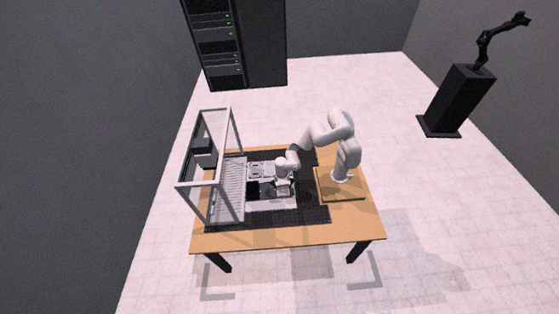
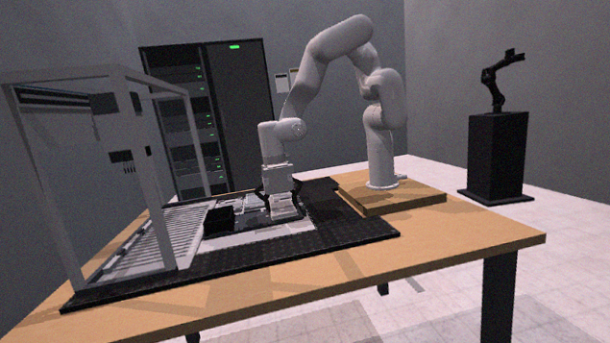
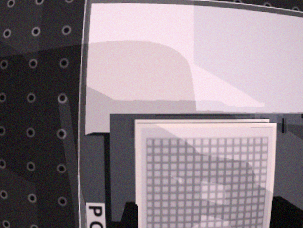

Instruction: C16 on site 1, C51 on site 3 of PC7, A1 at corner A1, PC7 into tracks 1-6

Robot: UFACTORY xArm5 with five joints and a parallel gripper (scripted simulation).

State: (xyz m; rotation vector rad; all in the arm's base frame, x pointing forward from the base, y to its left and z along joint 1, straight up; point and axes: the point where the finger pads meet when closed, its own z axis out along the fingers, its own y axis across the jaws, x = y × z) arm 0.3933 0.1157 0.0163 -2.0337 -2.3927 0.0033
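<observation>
The 96-well plate C15 is 110 mm ahead of my hand, 170 mm to the right of it and 20 mm below it. Round my hand: post: 270 mm ahead, 260 mm to the left, 210 mm above; grey plate carrier PC7: 100 mm ahead, 20 mm to the left, 20 mm below.
</observation>
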